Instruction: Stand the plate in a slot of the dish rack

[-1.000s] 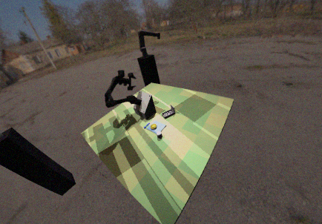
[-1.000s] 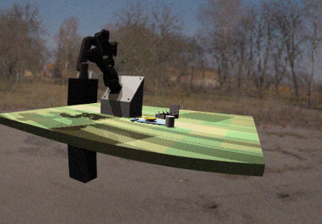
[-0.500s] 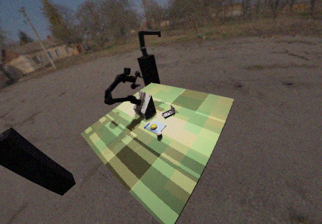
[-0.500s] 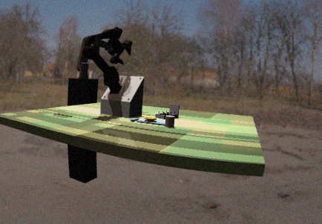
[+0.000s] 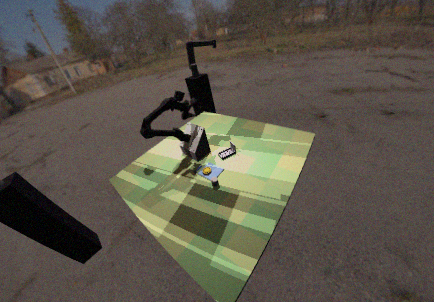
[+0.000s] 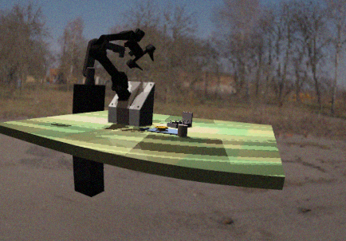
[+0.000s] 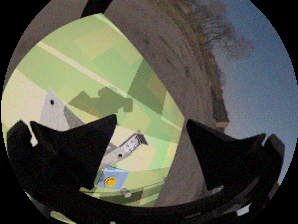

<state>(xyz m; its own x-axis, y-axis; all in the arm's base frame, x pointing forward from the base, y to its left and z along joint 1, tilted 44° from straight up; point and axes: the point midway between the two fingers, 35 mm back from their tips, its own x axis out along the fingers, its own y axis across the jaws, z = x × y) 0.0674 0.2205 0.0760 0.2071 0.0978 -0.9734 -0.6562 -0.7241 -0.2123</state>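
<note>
My gripper tip is 220 mm short of the plate, 230 mm to the left of it and 320 mm above it. Round my gripper tip: dish rack 230 mm ahead, 10 mm to the right, 310 mm below; then blue mat 240 mm ahead, 220 mm to the right, 330 mm below.
</note>
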